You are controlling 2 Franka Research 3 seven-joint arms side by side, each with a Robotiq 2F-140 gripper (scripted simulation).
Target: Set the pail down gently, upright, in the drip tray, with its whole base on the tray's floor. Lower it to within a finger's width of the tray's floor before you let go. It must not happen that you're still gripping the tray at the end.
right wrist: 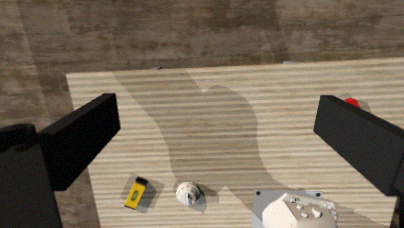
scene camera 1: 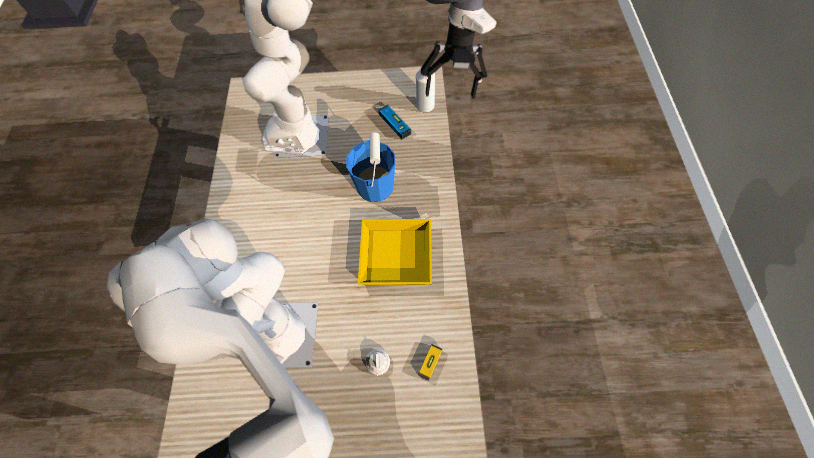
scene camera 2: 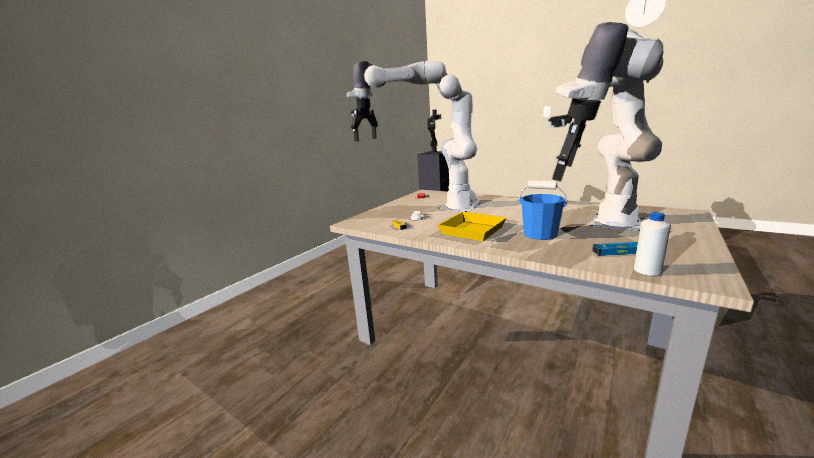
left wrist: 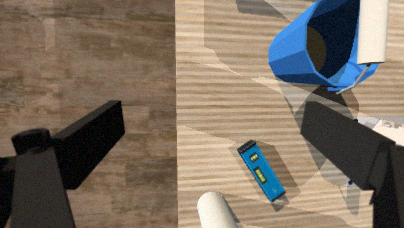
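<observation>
My left gripper: out of frame in the right wrist view. Yellow drip tray: out of frame in the right wrist view, out of frame in the left wrist view. My left gripper: visible in scene camera 2 (562, 172). My left gripper (left wrist: 79, 148): same spot as (scene camera 1: 475, 80). Yellow drip tray (scene camera 1: 392, 251): same spot as (scene camera 2: 476, 229).
</observation>
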